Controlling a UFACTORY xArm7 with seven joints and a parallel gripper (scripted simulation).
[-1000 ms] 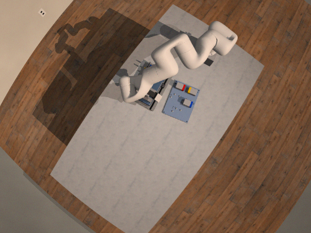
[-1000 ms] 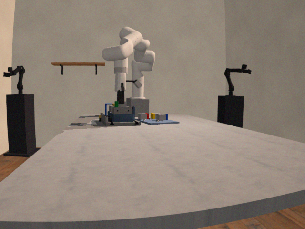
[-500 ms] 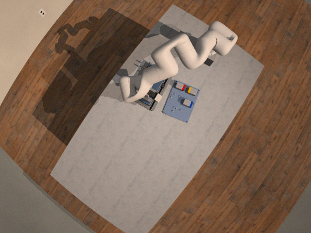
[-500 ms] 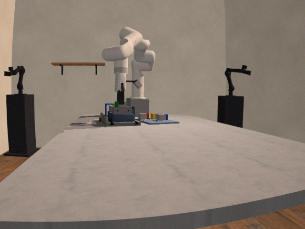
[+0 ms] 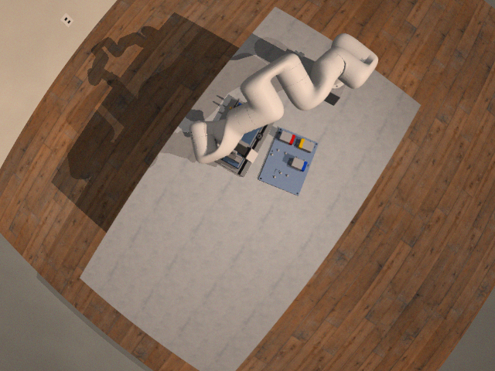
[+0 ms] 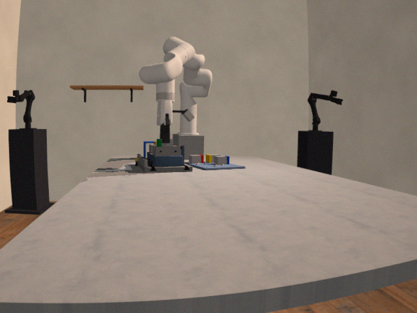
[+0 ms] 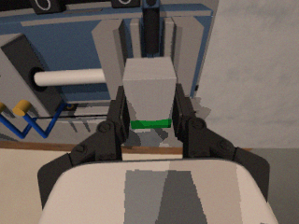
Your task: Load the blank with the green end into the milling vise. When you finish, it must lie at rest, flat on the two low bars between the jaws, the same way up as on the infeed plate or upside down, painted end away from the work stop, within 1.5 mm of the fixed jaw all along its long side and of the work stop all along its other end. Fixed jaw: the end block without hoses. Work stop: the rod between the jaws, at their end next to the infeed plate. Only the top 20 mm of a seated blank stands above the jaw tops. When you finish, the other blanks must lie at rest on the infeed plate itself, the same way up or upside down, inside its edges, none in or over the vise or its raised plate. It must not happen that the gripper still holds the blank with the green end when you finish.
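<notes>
The green-ended blank lies 20 mm below my hand. Also, from my hand: milling vise 90 mm below, 70 mm behind, 10 mm to the right; then fixed jaw 50 mm below, 30 mm ahead, 10 mm to the left; then work stop rod 50 mm to the left, 40 mm below, 10 mm behind.
</notes>
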